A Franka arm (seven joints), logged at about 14 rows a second.
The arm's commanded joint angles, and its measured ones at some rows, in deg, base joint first. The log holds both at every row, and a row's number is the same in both.
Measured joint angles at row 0: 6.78, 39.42, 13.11, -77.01, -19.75, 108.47, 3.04
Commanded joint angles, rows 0 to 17: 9.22, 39.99, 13.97, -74.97, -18.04, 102.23, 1.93; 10.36, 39.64, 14.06, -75.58, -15.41, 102.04, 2.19; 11.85, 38.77, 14.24, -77.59, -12.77, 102.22, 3.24; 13.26, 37.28, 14.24, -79.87, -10.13, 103.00, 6.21; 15.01, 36.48, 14.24, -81.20, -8.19, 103.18, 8.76; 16.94, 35.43, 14.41, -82.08, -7.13, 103.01, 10.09; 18.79, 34.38, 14.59, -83.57, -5.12, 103.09, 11.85; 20.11, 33.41, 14.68, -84.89, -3.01, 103.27, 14.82; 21.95, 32.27, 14.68, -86.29, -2.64, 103.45, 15.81; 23.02, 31.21, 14.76, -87.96, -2.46, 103.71, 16.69; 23.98, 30.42, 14.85, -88.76, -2.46, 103.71, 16.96; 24.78, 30.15, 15.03, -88.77, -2.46, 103.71, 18.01; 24.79, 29.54, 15.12, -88.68, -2.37, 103.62, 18.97; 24.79, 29.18, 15.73, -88.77, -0.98, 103.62, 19.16; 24.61, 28.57, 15.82, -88.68, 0.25, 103.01, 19.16; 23.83, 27.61, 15.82, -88.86, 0.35, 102.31, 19.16; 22.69, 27.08, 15.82, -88.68, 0.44, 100.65, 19.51; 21.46, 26.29, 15.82, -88.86, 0.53, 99.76, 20.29
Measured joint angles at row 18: 24.71, 29.28, 15.02, -86.68, -1.11, 101.27, 19.05
